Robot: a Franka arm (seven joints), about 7 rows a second.
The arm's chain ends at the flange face. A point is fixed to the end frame.
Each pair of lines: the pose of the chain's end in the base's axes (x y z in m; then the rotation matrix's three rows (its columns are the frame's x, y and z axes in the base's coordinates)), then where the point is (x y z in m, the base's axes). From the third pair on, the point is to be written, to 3 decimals.
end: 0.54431, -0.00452, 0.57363; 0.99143, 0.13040, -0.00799; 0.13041, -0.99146, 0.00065; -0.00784, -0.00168, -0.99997
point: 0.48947 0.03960 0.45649
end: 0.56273, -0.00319, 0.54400; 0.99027, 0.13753, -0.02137; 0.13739, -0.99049, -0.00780; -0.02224, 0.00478, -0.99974
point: 0.50601 0.03956 0.42725
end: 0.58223, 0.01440, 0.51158; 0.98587, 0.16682, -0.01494; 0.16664, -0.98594, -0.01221; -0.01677, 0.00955, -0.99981
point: 0.525 0.055 0.394
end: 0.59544, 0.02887, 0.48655; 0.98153, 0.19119, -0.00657; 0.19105, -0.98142, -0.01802; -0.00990, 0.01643, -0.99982
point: 0.538 0.067 0.369
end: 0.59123, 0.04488, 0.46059; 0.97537, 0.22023, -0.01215; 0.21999, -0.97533, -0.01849; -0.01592, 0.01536, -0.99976
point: 0.532 0.082 0.343
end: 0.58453, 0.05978, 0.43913; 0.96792, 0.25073, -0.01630; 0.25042, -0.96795, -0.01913; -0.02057, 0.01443, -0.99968
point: 0.524 0.095 0.322
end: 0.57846, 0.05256, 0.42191; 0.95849, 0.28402, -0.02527; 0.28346, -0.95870, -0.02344; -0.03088, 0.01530, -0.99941
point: 0.515 0.085 0.305
